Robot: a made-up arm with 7 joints. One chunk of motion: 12 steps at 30 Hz.
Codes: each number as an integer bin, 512 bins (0 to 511) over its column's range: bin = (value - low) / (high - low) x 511, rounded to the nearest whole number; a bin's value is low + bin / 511 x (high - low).
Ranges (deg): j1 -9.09..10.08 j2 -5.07..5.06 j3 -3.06..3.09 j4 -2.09..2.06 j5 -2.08..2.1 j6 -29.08..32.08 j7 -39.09..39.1
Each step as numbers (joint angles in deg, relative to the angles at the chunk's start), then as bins.
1 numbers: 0.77 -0.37 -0.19 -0.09 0.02 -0.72 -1.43
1 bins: 263 237 238 246 257 237 246
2 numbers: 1.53 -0.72 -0.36 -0.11 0.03 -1.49 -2.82
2 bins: 283 219 224 244 258 231 237
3 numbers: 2.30 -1.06 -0.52 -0.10 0.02 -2.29 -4.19
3 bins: 304 202 211 245 257 224 228
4 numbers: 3.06 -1.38 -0.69 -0.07 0.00 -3.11 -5.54
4 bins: 324 186 197 249 254 217 219
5 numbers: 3.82 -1.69 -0.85 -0.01 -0.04 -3.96 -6.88
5 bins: 344 171 184 256 249 210 211
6 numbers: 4.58 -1.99 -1.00 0.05 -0.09 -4.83 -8.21
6 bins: 364 155 171 264 243 203 202
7 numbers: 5.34 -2.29 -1.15 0.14 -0.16 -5.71 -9.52
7 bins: 385 140 159 275 235 195 193
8 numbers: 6.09 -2.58 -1.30 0.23 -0.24 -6.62 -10.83
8 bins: 405 126 146 286 225 188 185
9 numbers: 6.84 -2.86 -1.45 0.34 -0.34 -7.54 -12.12
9 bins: 425 111 134 299 213 180 176
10 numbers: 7.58 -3.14 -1.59 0.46 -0.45 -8.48 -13.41
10 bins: 444 97 122 314 199 172 168
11 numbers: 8.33 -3.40 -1.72 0.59 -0.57 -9.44 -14.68
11 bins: 464 84 111 330 185 164 160
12 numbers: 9.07 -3.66 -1.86 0.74 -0.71 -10.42 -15.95
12 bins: 484 71 100 348 167 156 151
